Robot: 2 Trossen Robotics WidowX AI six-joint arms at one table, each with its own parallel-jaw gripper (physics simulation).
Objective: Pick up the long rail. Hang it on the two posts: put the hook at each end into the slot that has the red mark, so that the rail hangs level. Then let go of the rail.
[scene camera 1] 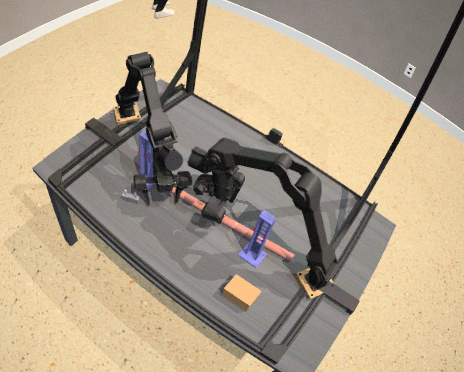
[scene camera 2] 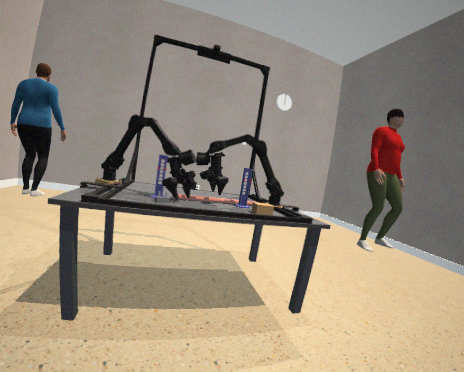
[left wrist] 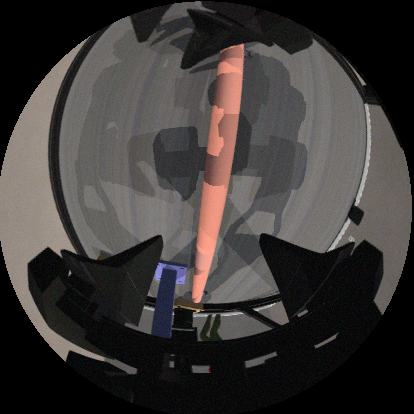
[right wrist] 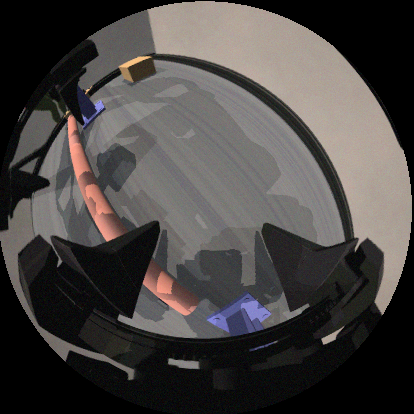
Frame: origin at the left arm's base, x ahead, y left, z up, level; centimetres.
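Where they show: left gripper, fingertip midpoint: (scene camera 1: 225, 212) (scene camera 2: 216, 193) (left wrist: 212, 240) (right wrist: 62, 152); right gripper, fingertip midpoint: (scene camera 1: 162, 203) (scene camera 2: 183, 198) (left wrist: 160, 50) (right wrist: 212, 227); left arm's base, origin of the base link: (scene camera 1: 316, 280) (scene camera 2: 274, 204) (left wrist: 182, 310); right arm's base, origin of the base link: (scene camera 1: 126, 112) (scene camera 2: 108, 179).
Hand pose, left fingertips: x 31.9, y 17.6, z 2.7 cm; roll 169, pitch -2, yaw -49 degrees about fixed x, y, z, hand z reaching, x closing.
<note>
Each offset is from my left fingertips to the top centre of the thing.
The long salmon rail @(dz -2.6, dx -0.4, dy -1.3 cm) (scene camera 1: 235, 226) (scene camera 2: 215, 199) (left wrist: 214, 205) (right wrist: 102, 212) lies on the table; its hooks are too small to make out. A blue slotted post with red marks @(dz +16.2, dx -14.8, dy -3.4 cm) (scene camera 1: 265, 222) (scene camera 2: 245, 187) (left wrist: 165, 300) stands near its right end; the other blue post @(dz +16.2, dx +24.4, dy +18.5 cm) (scene camera 1: 145, 155) (scene camera 2: 161, 175) (right wrist: 242, 320) stands beyond its left end, partly behind the right arm in scene camera 1. My left gripper (scene camera 1: 227, 201) (scene camera 2: 216, 192) (left wrist: 212, 240) is open and empty above the rail, one finger on each side in its wrist view. My right gripper (scene camera 1: 162, 201) (scene camera 2: 181, 197) (right wrist: 212, 227) is open and empty near the rail's left end.
An orange block @(dz -0.1, dx -26.6, dy +6.4 cm) (scene camera 1: 241, 291) (scene camera 2: 262, 208) (right wrist: 137, 69) lies in front of the right-hand post. A small grey piece @(dz -0.4, dx +17.4, dy +26.3 cm) (scene camera 1: 130, 195) lies left of my right gripper. The two grippers are close together. Black frame bars border the table.
</note>
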